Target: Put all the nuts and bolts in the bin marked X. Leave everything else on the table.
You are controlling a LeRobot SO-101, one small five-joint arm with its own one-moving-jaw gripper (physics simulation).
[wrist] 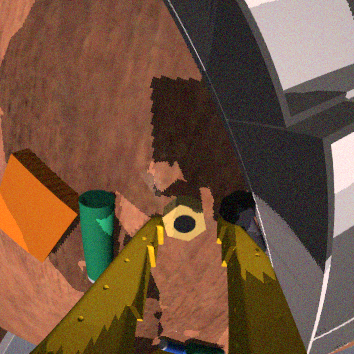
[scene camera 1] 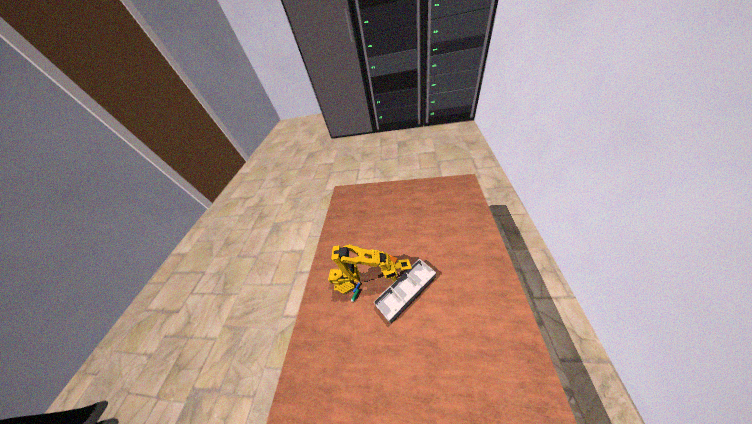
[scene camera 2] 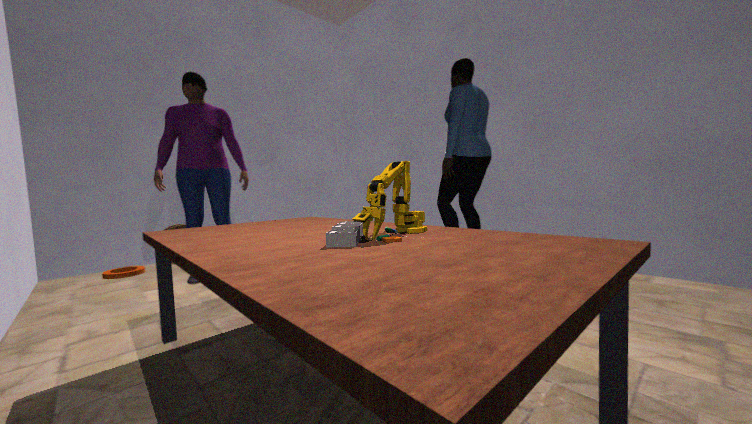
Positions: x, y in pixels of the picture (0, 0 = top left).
grey three-compartment bin tray: wrist; scene camera 1; scene camera 2 346, 233
same spot on grey three-compartment bin tray: (wrist: 274, 79) = (scene camera 1: 406, 271)
